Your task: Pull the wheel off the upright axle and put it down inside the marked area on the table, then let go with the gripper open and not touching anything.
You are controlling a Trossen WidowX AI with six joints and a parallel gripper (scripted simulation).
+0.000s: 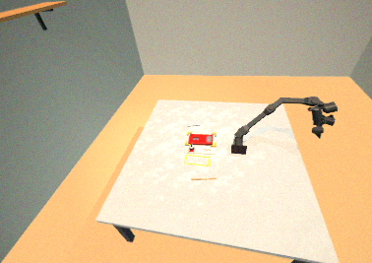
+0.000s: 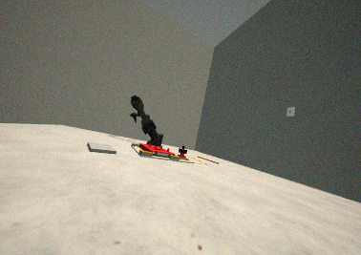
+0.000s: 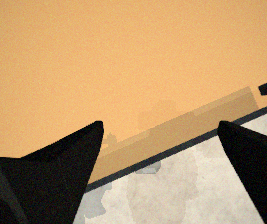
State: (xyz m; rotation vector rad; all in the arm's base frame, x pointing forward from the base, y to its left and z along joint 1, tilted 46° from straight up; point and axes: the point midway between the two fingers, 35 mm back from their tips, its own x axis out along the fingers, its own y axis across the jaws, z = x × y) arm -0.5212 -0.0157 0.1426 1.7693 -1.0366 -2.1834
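Right now the grey wheel is 87 cm ahead of my gripper tip, 18 cm to the left of it and 13 cm below it. From my gripper tip the other things lie so: axle (87 cm ahead, 17 cm to the left, 13 cm below).
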